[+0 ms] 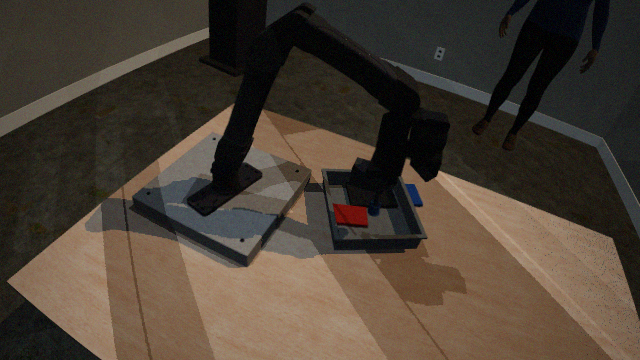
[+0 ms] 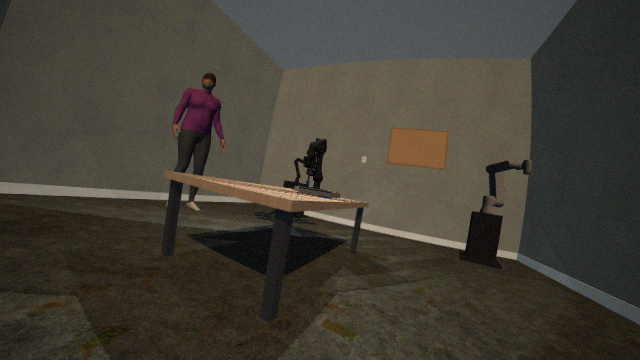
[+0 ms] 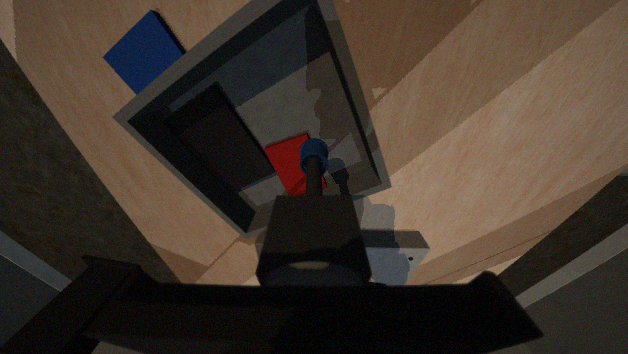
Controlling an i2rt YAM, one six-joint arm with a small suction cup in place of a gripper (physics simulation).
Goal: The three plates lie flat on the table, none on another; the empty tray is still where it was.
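Seen in the pictures: hand, tool point: (image 1: 373,211) (image 2: 307,184) (image 3: 314,151); arm's base, link origin: (image 1: 226,188).
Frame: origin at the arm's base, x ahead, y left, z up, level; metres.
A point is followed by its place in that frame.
Observation:
A grey tray (image 1: 378,235) @[z 0.007, x 0.364, y 0.119 m] (image 3: 219,57) @[z -0.014, x 0.380, y 0.269 m] stands flat on the wooden table (image 1: 492,268) @[z -0.043, x 0.645, y 0.264 m] (image 2: 250,190) @[z -0.043, x 1.045, y 0.476 m] (image 3: 483,109) @[z -0.043, x 0.412, y -0.051 m], just right of the arm's base. A red plate (image 1: 350,214) @[z -0.031, x 0.267, y 0.168 m] (image 3: 287,160) @[z -0.031, x 0.276, y 0.184 m] lies flat in it at the near left. A black plate (image 1: 361,196) @[z -0.030, x 0.255, y 0.246 m] (image 3: 219,136) @[z -0.030, x 0.288, y 0.279 m] lies flat in it at the back, partly under the arm. A blue plate (image 1: 414,194) @[z -0.034, x 0.367, y 0.366 m] (image 3: 142,50) @[z -0.034, x 0.366, y 0.362 m] lies flat on the table just outside the tray's far right wall. My blue suction cup (image 1: 373,208) (image 3: 314,154) @[z 0.027, x 0.324, y 0.157 m] hangs low inside the tray at the red plate's right edge and holds nothing.
The arm stands on a grey base slab (image 1: 241,223) @[z -0.001, x 0.107, y -0.055 m] left of the tray. A person (image 1: 550,58) (image 2: 196,129) stands on the floor beyond the table. A second arm on a black pedestal (image 2: 483,237) stands by the far wall.

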